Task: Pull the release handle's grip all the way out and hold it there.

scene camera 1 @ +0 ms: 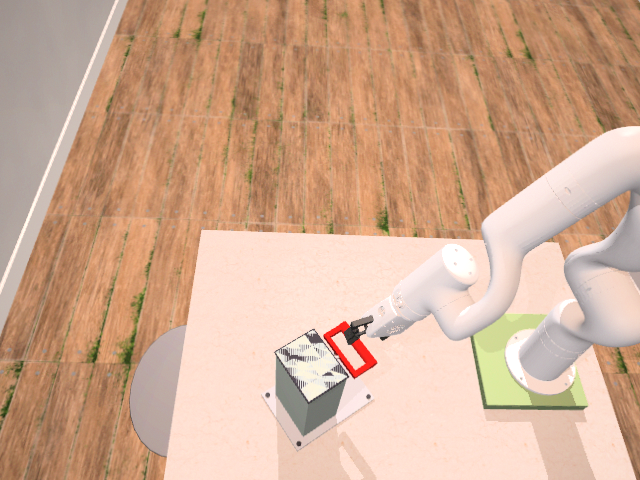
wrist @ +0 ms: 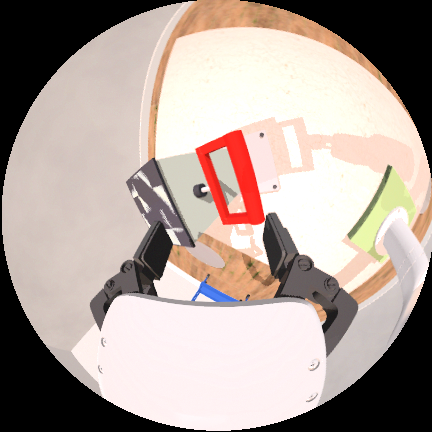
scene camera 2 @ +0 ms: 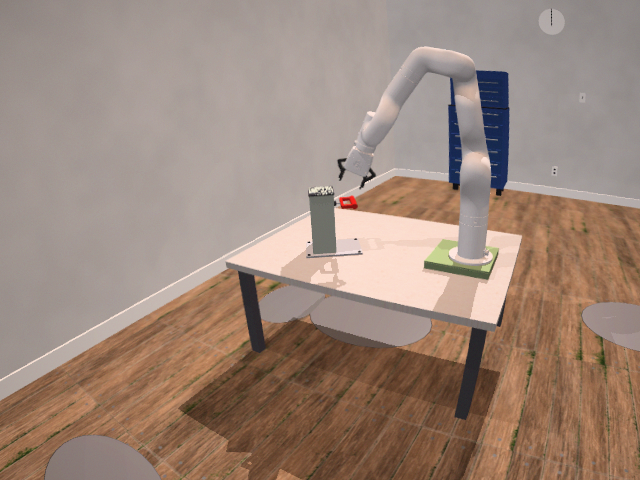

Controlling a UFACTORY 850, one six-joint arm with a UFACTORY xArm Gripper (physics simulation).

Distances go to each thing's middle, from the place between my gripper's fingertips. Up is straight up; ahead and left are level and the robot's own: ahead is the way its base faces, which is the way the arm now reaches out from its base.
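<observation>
I can see that my gripper is 29 cm above the pale base plate (scene camera 1: 355,395). The gripper is also 4 cm to the right of the plate, and 8 cm short of it.
</observation>
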